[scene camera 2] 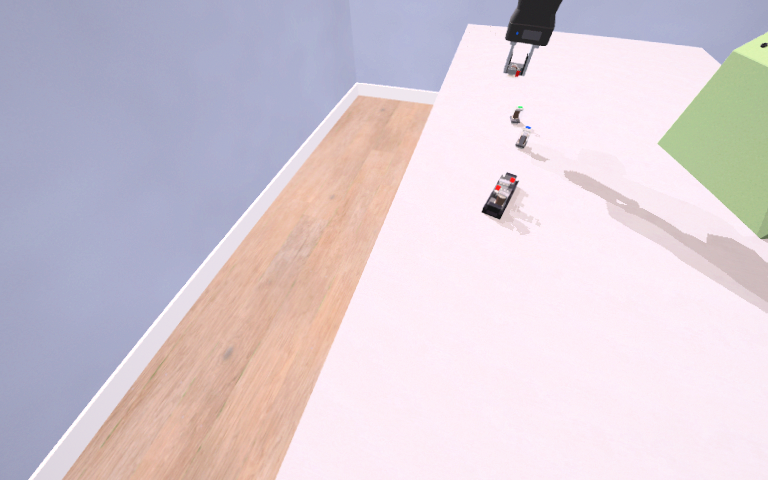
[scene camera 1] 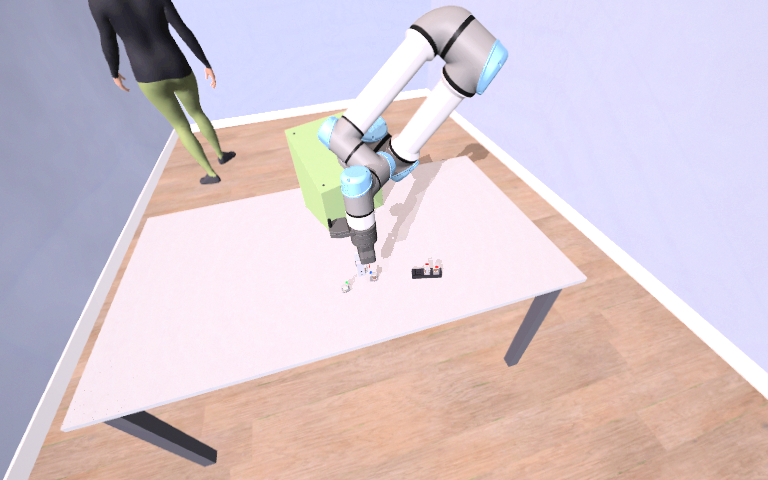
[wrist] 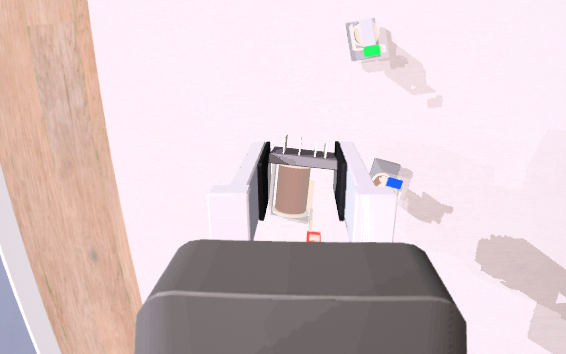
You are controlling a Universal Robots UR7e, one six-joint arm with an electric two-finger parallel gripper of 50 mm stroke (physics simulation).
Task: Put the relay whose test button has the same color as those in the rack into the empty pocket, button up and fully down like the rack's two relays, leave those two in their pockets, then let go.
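Places are measured from the arm's base along level axes (x ahead, y right, z down), in centimetres.
Pixels of known places: gripper, fingertip midpoint: (scene camera 2: 513, 72) (scene camera 1: 360, 271) (wrist: 302, 165).
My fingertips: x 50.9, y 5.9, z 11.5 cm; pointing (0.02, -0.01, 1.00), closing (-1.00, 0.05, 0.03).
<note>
Behind a point stands the place of what it marks.
My gripper (scene camera 1: 365, 268) {x 50.9, y 5.9, z 11.5 cm} (scene camera 2: 514, 66) {x 50.9, y 5.9, z 11.5 cm} (wrist: 302, 165) {x 50.9, y 5.9, z 11.5 cm} is shut on a relay with a red button (scene camera 2: 514, 70) {x 51.0, y 3.1, z 10.0 cm} (wrist: 292, 190) {x 51.2, y 5.4, z 9.7 cm}, holding it above the table. In the wrist view its pins point away from the palm and its button is on the palm side. The black rack (scene camera 1: 426, 276) (scene camera 2: 492, 213) {x 47.2, y -22.1, z 24.3 cm} holds two upright relays with red buttons, one (scene camera 1: 427, 270) {x 47.9, y -17.1, z 20.7 cm} in the middle and one (scene camera 1: 436, 270) {x 48.3, y -20.3, z 21.1 cm} at the right in scene view 1. The empty pocket (scene camera 1: 417, 272) {x 45.2, y -14.4, z 24.2 cm} is at the rack's left end there; in scene view 2 the relays partly hide it. The rack does not show in the wrist view.
A relay with a blue button (scene camera 1: 373, 277) {x 45.8, y 1.7, z 21.8 cm} (scene camera 2: 521, 140) {x 45.1, y 0.3, z 22.4 cm} (wrist: 386, 168) {x 45.0, y 3.0, z 21.5 cm} stands on the table (scene camera 1: 254, 300) {x 44.2, y 43.5, z 24.6 cm} near the gripper. A relay with a green button (scene camera 1: 346, 288) {x 48.3, y 11.5, z 22.0 cm} (scene camera 2: 515, 116) {x 47.5, y 10.4, z 22.4 cm} (wrist: 352, 45) {x 48.2, y 11.3, z 21.3 cm} stands farther off. A green block (scene camera 1: 308, 169) {x 7.1, y 18.7, z -1.3 cm} (scene camera 2: 719, 141) {x 10.3, y 6.1, z 17.3 cm} is by the arm's base. A person (scene camera 1: 150, 45) stands behind.
</note>
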